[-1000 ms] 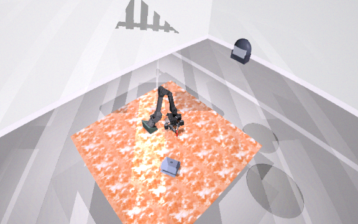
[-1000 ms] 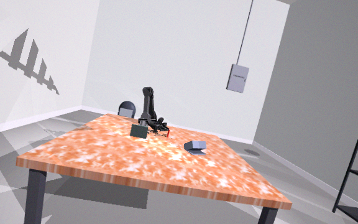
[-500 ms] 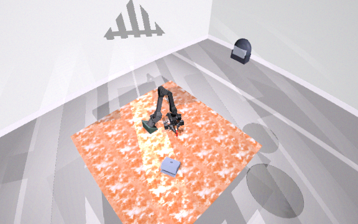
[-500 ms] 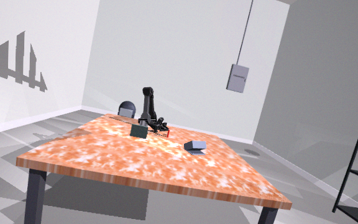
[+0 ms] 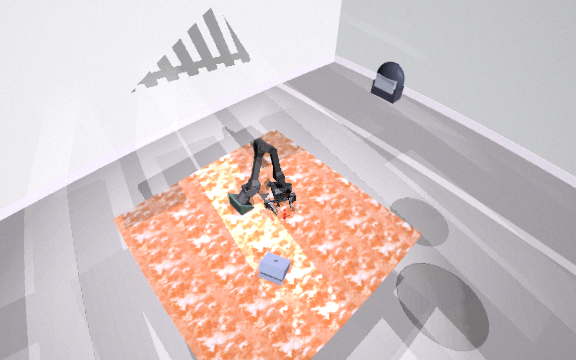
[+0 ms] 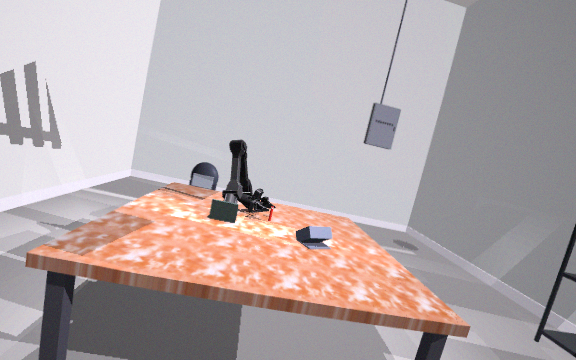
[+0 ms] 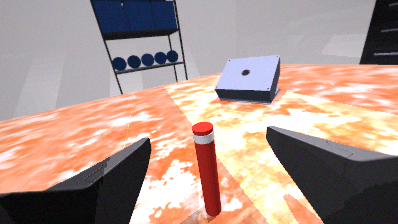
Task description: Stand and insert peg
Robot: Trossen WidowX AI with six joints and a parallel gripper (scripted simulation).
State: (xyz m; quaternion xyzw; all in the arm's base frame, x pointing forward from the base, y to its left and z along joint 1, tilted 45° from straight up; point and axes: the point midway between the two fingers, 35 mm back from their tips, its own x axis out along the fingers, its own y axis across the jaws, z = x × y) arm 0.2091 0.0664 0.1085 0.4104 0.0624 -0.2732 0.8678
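The red peg lies 10 mm to the left of my gripper tip and 10 mm below it. From my gripper tip the other things lie so: grey sloped panel 170 mm ahead, 260 mm to the right, 30 mm below.
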